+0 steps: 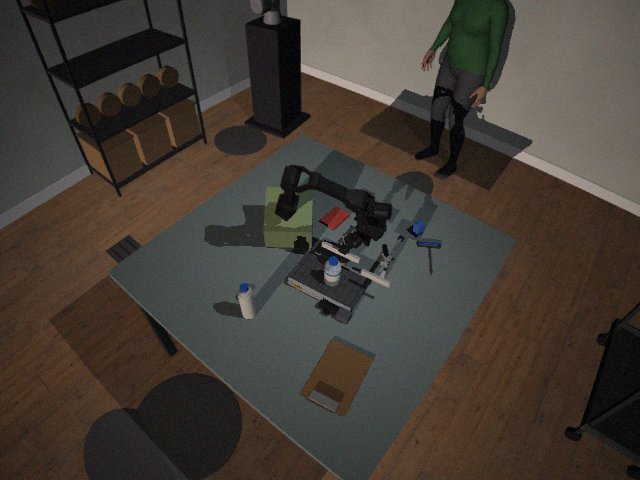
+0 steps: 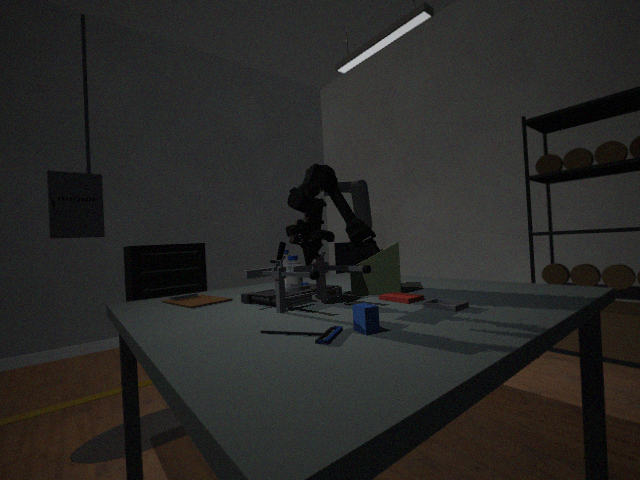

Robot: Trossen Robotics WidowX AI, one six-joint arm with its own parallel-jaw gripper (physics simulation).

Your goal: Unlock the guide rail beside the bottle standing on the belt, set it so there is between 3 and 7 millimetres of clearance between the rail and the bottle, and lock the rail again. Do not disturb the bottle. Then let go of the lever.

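Frame: origin at the arm's base, x ahead, y left, z up, level; metres.
Seen in the pictures: gripper, between the fingertips: [image 1: 367, 246] [image 2: 307, 265]; arm's base, origin of its link: [image 1: 285, 211] [image 2: 373, 255].
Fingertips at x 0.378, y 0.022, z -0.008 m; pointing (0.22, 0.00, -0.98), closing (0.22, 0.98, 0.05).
Note:
Pixels of each thing's middle, then the offset from my fingertips to it. "spot": a spot on its surface instead.
- dark belt, middle of its body: [image 2: 297, 293] [image 1: 329, 280] dx -0.079, dy -0.152, dz -0.113 m
- left length, a spot on its surface: [image 1: 341, 252] spot: dx -0.073, dy -0.077, dz -0.009 m
- right length, a spot on its surface: [image 1: 376, 278] spot: dx +0.100, dy -0.117, dz -0.009 m
- black lever, a spot on its surface: [image 2: 280, 251] [image 1: 387, 250] spot: dx +0.089, dy -0.021, dz +0.049 m
- white bottle, middle of its body: [image 1: 246, 300] [image 2: 286, 268] dx -0.263, dy -0.437, dz -0.044 m
- red item, middle of its body: [image 2: 401, 297] [image 1: 335, 218] dx -0.244, dy +0.176, dz -0.124 m
- blue block, middle of its body: [image 2: 365, 318] [image 1: 418, 228] dx +0.116, dy +0.304, dz -0.103 m
- squeegee-like tool, middle of its body: [image 2: 296, 333] [image 1: 430, 258] dx +0.222, dy +0.194, dz -0.128 m
- brown board, middle of its body: [image 1: 338, 375] [image 2: 196, 299] dx +0.151, dy -0.477, dz -0.123 m
A clear bottle with a blue cap [image 1: 332, 271] [image 2: 293, 273] stands upright on the dark belt [image 1: 343, 296] [image 2: 258, 297]. Beside it, on the arm's side, runs a pale guide rail, seen as a left length [image 1: 341, 252] and a right length [image 1: 376, 278]. The gap to the bottle is too small to judge. A black lever [image 1: 385, 250] [image 2: 280, 251] stands up at one rail bracket. My gripper [image 1: 344, 249] [image 2: 311, 261] is shut and empty, pointing down at the other bracket, whose lever is hidden behind it; contact cannot be told.
A green block [image 1: 288, 232] [image 2: 387, 273] stands by the arm. A white bottle [image 1: 247, 302] stands left of the belt. Also on the table are a red item [image 1: 334, 217] [image 2: 401, 297], a blue block [image 1: 419, 227] [image 2: 366, 318], a squeegee-like tool [image 1: 429, 243] [image 2: 329, 334] and a brown board [image 1: 343, 369] [image 2: 199, 300].

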